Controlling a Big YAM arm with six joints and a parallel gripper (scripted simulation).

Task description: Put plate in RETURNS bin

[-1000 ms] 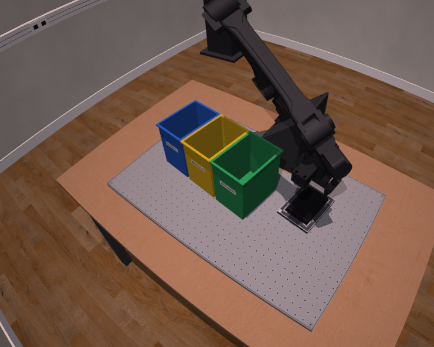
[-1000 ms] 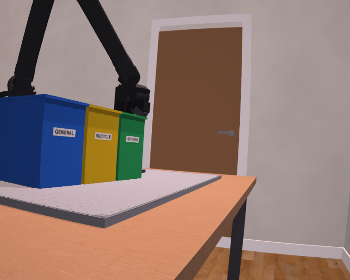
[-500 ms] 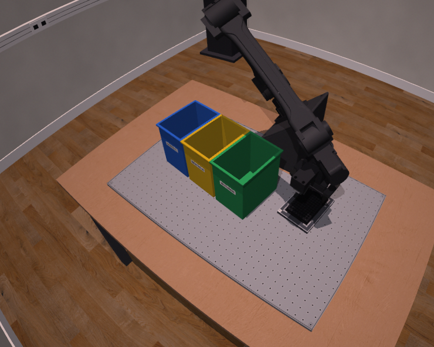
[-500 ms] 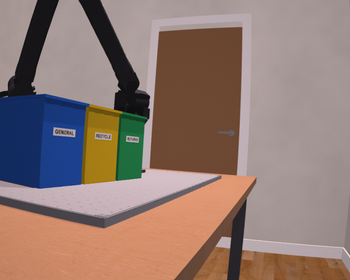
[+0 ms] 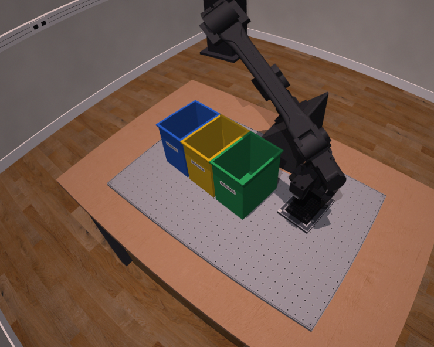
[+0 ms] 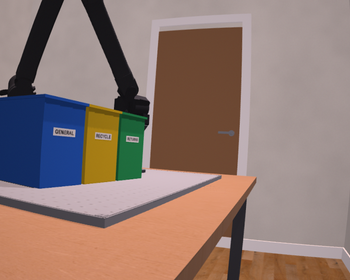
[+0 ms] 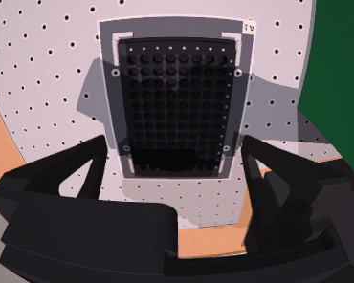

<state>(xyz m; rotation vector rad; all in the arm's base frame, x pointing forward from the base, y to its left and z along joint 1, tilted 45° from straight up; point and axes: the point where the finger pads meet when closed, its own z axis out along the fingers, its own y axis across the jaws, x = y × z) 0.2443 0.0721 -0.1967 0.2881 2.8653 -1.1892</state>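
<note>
My hand is 40 mm above the black 96-well plate. Also, from my hand: plate nest N1: 60 mm below; then yellow recycle bin: 330 mm to the right, 30 mm ahead, 30 mm above; then green returns bin: 200 mm to the right, 50 mm ahead, 30 mm above.
</note>
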